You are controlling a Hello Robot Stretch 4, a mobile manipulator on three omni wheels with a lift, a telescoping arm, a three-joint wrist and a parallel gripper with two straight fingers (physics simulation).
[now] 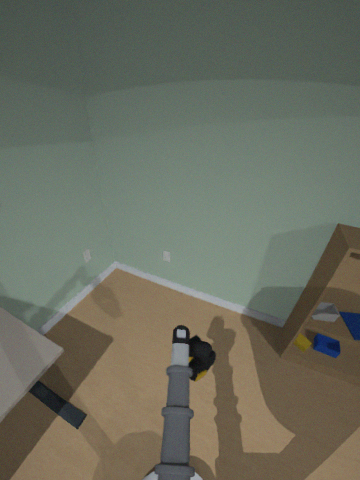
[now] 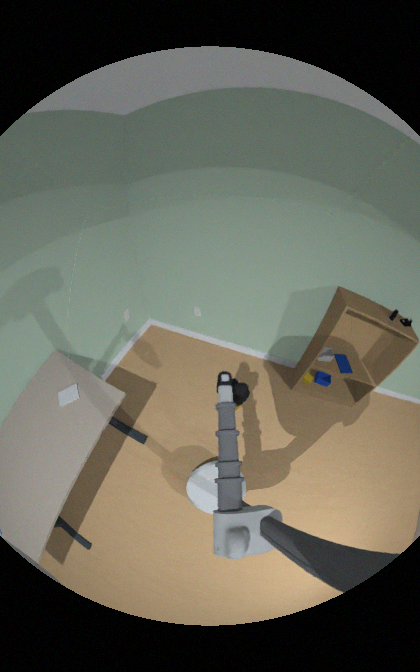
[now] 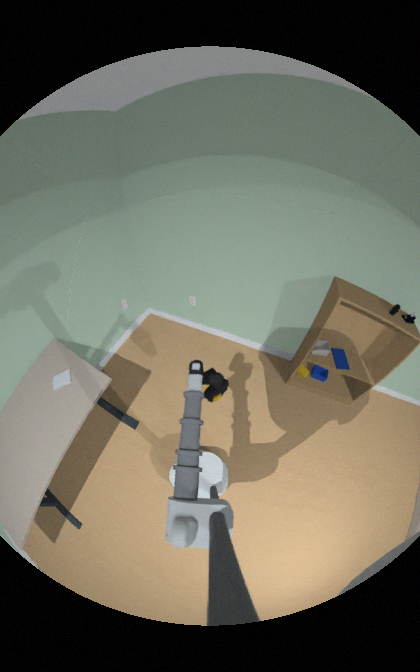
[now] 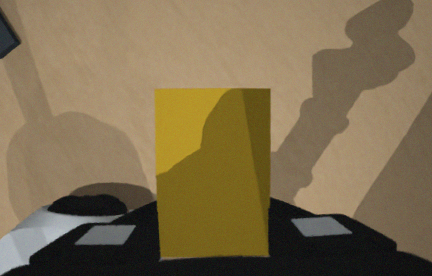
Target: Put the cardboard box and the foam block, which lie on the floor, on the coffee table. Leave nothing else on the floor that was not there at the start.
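Frame: origin at the robot's base, x up, y back, z right, level; millimetres.
Seen in the pictures: gripper, fingertip midpoint: [image 1: 198, 374] [image 4: 213, 214].
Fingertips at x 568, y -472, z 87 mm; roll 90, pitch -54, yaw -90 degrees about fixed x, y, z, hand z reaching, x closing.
A point is followed by its place in that frame.
A yellow block [image 1: 201, 375] @[x 581, y -463, z 97 mm] [image 3: 216, 398] [image 4: 212, 175] @[x 598, y -498, z 68 mm] is between the two fingers; I cannot tell from its plain faces whether it is the foam block or the cardboard box. My gripper [image 1: 201, 355] [image 2: 240, 392] [image 3: 216, 382] [image 4: 213, 214] @[x 569, y -472, z 87 mm] is shut on it and holds it above the floor, pointing down at the arm's end. The coffee table [image 1: 25, 350] @[x 693, y -448, z -662 mm] [image 2: 50, 450] [image 3: 40, 440] stands on the left with a pale top, apart from the gripper. The other task object cannot be made out on the floor.
A flat whitish piece [image 2: 68, 395] [image 3: 62, 379] lies on the coffee table. A dark table leg [image 1: 60, 405] slants out beneath it. A brown shelf unit [image 1: 312, 295] @[x 600, y -934, z 821 mm] [image 2: 320, 335] [image 3: 314, 327] stands right, holding yellow, blue and grey things. Green walls meet behind.
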